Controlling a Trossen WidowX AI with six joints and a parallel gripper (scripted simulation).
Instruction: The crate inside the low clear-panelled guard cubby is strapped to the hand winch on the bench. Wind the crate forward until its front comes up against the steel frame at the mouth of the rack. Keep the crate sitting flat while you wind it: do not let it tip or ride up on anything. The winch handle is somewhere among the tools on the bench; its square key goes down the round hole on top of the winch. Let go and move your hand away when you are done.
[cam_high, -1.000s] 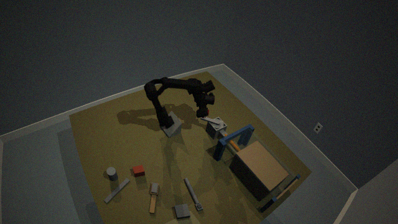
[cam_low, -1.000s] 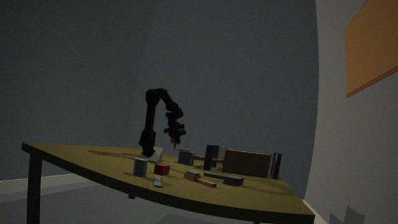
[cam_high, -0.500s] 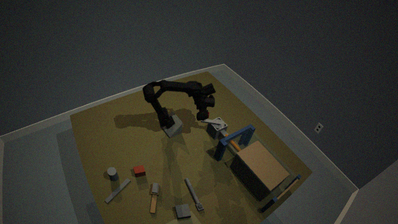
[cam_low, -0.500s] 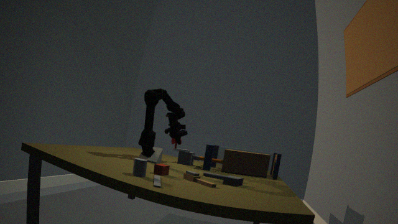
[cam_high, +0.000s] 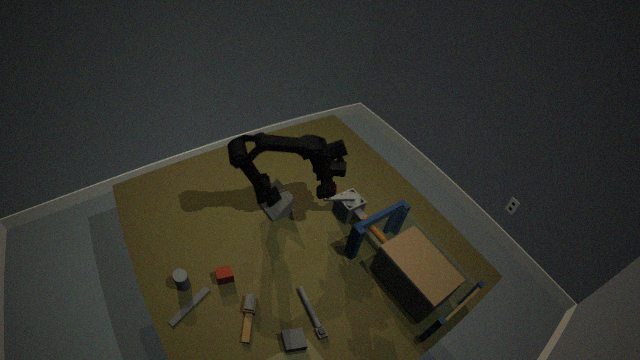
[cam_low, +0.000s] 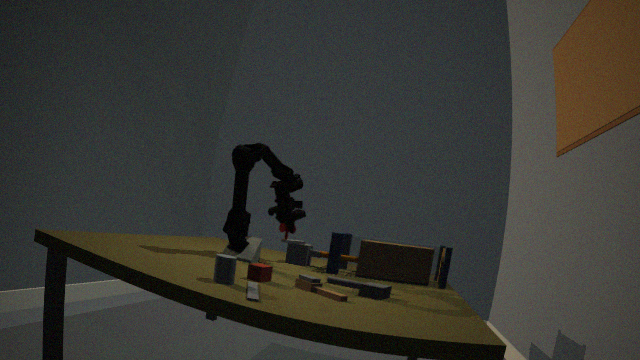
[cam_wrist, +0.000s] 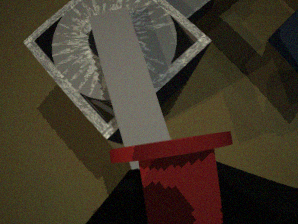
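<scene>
Right now the grey crank handle is 3 cm below my gripper tip and 2 cm to the left of it. Also, from my gripper tip: wooden-handled tool: 47 cm to the right, 32 cm ahead, 11 cm below; grey winch: 10 cm below, 7 cm to the left, 1 cm ahead; red grip: 1 cm to the right, 1 cm behind.
</scene>
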